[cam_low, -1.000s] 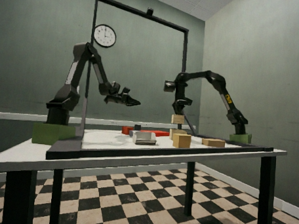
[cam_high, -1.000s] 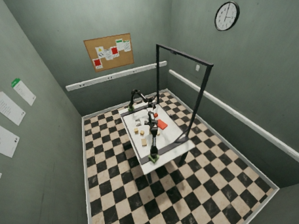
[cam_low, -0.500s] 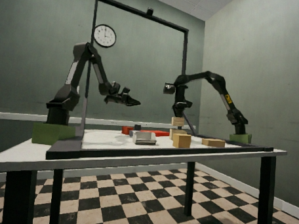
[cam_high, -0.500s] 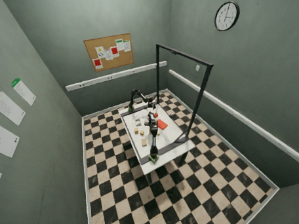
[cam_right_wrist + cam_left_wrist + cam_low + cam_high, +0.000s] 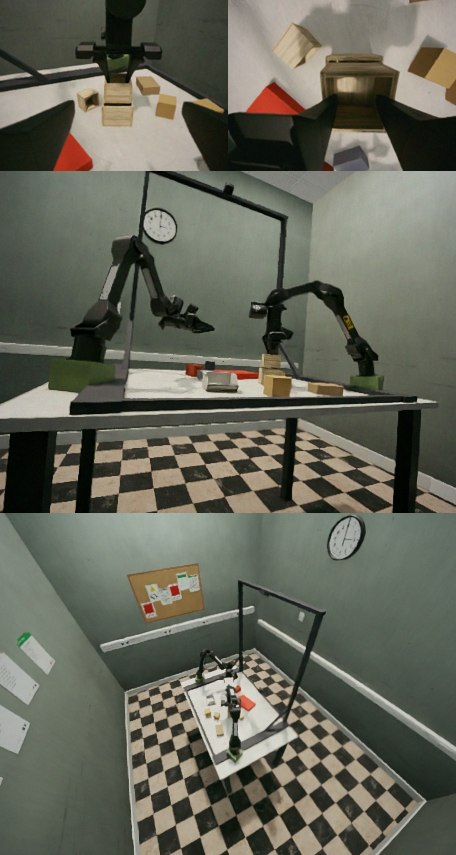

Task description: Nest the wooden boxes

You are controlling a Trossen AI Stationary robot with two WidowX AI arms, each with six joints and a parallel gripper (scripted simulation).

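The grey open box lies 23 cm ahead of my right hand and 19 cm below it. The rest, counted from my right hand: flat red block: 20 cm to the left, 20 cm below, 9 cm behind; grey block: 20 cm below, 2 cm to the left, 1 cm ahead; flat brown box: 38 cm to the left, 27 cm ahead, 20 cm below.
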